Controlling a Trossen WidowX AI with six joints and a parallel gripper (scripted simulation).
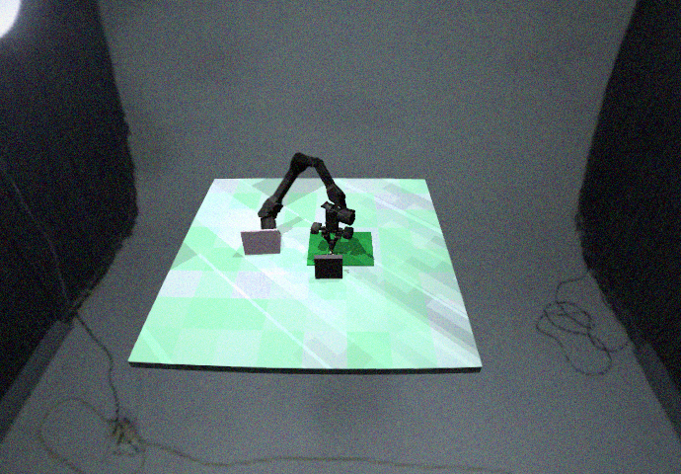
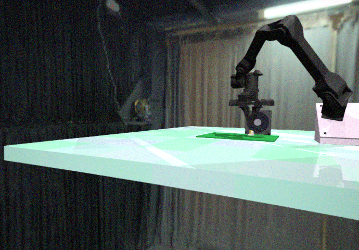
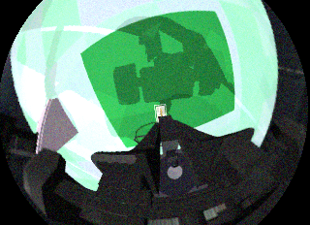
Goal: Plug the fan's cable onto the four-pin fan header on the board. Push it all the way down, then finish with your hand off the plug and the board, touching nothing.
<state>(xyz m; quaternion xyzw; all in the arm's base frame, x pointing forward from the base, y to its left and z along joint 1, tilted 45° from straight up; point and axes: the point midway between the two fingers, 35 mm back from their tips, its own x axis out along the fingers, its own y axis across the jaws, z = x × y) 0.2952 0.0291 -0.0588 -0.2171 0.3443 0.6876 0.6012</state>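
Now: gripper tip 3 cm short of the green board, 5 cm to the right of it and 8 cm above it. Also, from my gripper tip: black fan (14 cm to the right); then black plug (1 cm to the right, 1 cm above).
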